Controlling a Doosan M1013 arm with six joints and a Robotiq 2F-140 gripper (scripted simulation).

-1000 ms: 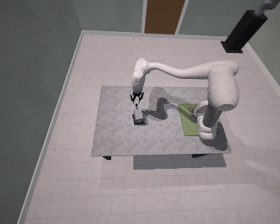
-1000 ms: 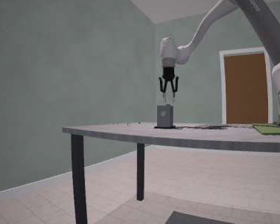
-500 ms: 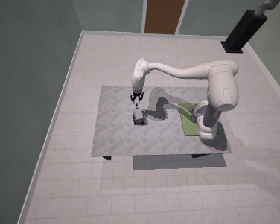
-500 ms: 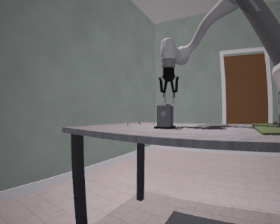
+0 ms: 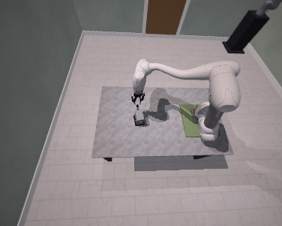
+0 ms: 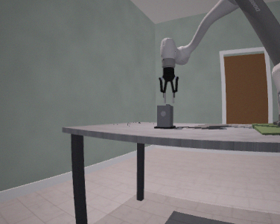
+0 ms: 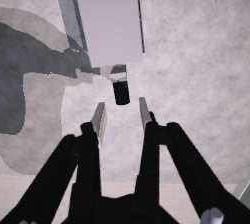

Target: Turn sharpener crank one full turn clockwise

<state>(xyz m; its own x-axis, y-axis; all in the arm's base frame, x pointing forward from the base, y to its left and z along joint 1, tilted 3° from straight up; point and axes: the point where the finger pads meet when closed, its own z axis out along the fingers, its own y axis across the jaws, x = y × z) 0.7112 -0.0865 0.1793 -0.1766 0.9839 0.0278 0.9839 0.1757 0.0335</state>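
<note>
Right now the sharpener crank is 2 cm to the left of my hand and 6 cm below it.
</note>
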